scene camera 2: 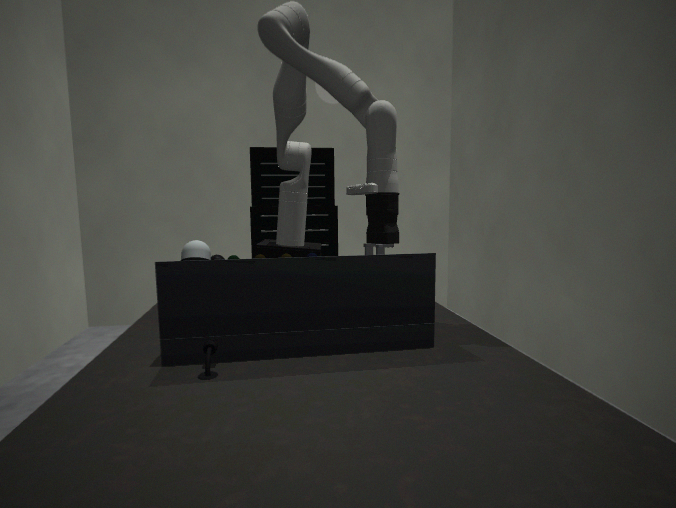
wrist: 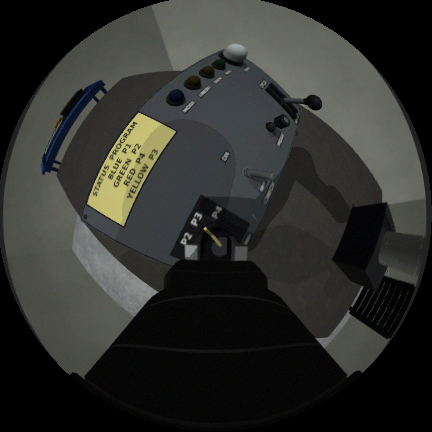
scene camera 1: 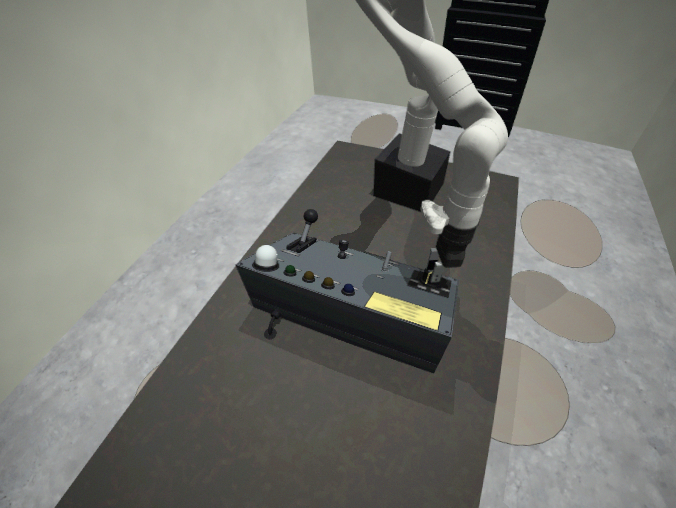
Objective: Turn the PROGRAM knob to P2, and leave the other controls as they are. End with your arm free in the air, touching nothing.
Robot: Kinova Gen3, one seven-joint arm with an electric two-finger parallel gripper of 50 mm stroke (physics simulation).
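Frame: origin at the arm's base, x ahead, y left, z up, level; metres.
Seen in the pictures: gripper, fingertip midpoint: (wrist: 215, 243) (scene camera 1: 432, 274); arm's base, origin of the base link: (scene camera 2: 290, 244) (wrist: 384, 247) (scene camera 1: 411, 158).
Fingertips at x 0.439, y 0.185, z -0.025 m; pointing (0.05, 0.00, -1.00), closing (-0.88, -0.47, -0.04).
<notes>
Pixels of each thing's middle, then the offset from my fingertips to it. "spot": a spot on its surface instead.
- dark PROGRAM knob, body centre: (wrist: 221, 246) 0.009 m back, 0.001 m right, 0.002 m up
- black plate, surface spot: (wrist: 235, 220) spot: 0.012 m back, 0.042 m right, 0.035 m down
- P3 label, surface spot: (wrist: 197, 219) spot: 0.038 m ahead, 0.015 m right, 0.009 m down
- P2 label, surface spot: (wrist: 186, 238) spot: 0.038 m ahead, 0.016 m left, 0.008 m down
- P4 label, surface spot: (wrist: 216, 212) spot: 0.020 m ahead, 0.038 m right, 0.018 m down
- toggle lever, body centre: (wrist: 259, 173) (scene camera 1: 387, 260) 0.009 m back, 0.121 m right, 0.008 m down
- small black knob, body centre: (wrist: 281, 121) (scene camera 1: 343, 244) 0.004 m back, 0.240 m right, 0.005 m up
- ball-topped lever, body centre: (wrist: 313, 102) (scene camera 1: 310, 216) 0.052 m back, 0.362 m right, 0.024 m up
- white dome, surface spot: (scene camera 1: 266, 255) spot: 0.164 m ahead, 0.354 m right, 0.088 m up
- yellow card, body centre: (wrist: 125, 164) (scene camera 1: 403, 309) 0.152 m ahead, 0.031 m right, 0.046 m up
The dark PROGRAM knob (wrist: 218, 248) stands on a black plate (wrist: 235, 220) (scene camera 1: 416, 283) at the end of the control box. Its yellow pointer line (wrist: 212, 236) points toward the P3 label (wrist: 197, 219). The P2 label (wrist: 186, 238) and the P4 label (wrist: 216, 212) lie on either side of P3; a P1 label on the plate does not show. My gripper (wrist: 215, 243) (scene camera 1: 435, 268) (scene camera 2: 374, 250) is shut on the knob, with one finger on each side. In scene camera 2 the box front hides the knob and the fingertips.
A toggle lever (scene camera 1: 387, 260) (wrist: 259, 174) is the nearest control. Farther along stand a small black knob (scene camera 1: 342, 245), a ball-topped lever (scene camera 1: 310, 216), colored buttons (scene camera 1: 327, 282) and a white dome (scene camera 1: 266, 255). A yellow card (scene camera 1: 403, 310) (wrist: 131, 167) lies on the box top.
</notes>
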